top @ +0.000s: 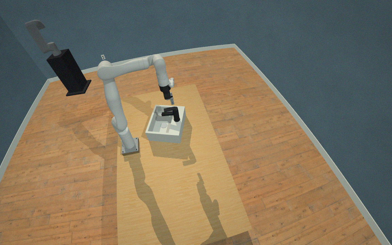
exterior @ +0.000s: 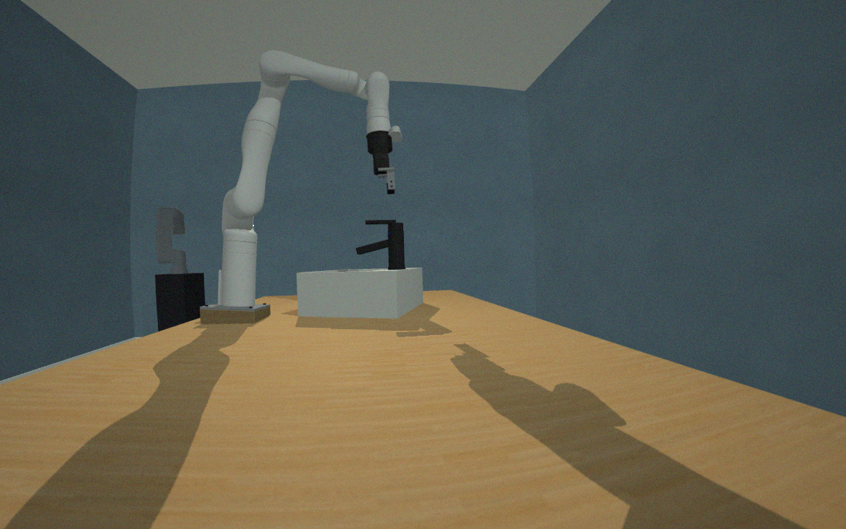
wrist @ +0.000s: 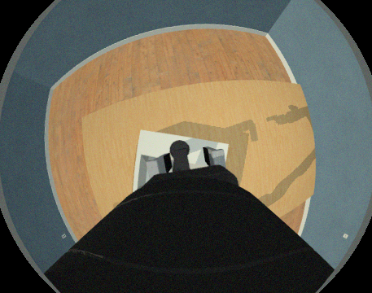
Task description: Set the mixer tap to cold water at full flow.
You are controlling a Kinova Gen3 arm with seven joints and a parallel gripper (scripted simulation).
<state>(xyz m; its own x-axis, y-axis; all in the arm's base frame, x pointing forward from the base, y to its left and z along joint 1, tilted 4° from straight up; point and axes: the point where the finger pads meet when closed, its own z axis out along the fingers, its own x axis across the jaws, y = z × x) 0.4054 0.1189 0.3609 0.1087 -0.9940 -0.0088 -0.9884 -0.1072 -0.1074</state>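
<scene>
My gripper is now 11 cm above the lever, 3 cm past it and 1 cm to the right of it. From my hand the other things lie so: white basin (34 cm below, 10 cm behind, 4 cm to the left).
</scene>
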